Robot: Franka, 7 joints.
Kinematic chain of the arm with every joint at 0, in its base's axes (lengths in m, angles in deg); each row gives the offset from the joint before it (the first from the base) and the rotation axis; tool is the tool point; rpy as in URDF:
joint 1: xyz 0 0 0.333 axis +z
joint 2: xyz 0 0 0 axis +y
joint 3: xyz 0 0 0.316 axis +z
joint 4: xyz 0.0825 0 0 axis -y
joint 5: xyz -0.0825 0 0.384 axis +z
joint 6: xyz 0 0 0 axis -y
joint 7: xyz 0.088 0 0 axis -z
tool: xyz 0 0 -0.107 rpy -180 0 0
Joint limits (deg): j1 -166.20..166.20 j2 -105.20..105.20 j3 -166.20..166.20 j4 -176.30..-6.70 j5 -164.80..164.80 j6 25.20..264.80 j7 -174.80..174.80
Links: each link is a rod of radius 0.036 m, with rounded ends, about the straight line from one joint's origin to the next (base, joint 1, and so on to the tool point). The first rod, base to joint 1, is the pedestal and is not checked.
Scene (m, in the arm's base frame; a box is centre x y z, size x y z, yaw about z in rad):
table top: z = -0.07
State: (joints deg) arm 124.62 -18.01 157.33 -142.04 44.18 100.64 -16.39
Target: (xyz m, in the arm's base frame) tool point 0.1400 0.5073 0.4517
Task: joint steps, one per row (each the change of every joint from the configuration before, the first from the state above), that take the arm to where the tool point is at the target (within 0.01 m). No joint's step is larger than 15 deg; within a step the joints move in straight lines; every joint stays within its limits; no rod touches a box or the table.
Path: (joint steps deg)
1: -13.02 1.02 -13.44 2.20 -0.72 2.70 0.00
2: -13.01 1.03 -13.44 2.20 -0.72 2.70 0.00
3: -13.02 1.02 -13.44 2.20 -0.72 2.69 0.00
4: -13.02 1.02 -13.43 2.20 -0.72 2.70 0.00
5: -13.01 1.03 -13.44 2.20 -0.72 2.70 0.00
6: -13.02 1.02 -13.44 2.20 -0.72 2.70 0.00
7: -13.02 1.02 -13.44 2.20 -0.73 2.69 0.00
8: -13.01 1.03 -13.44 2.19 -0.72 2.70 0.00

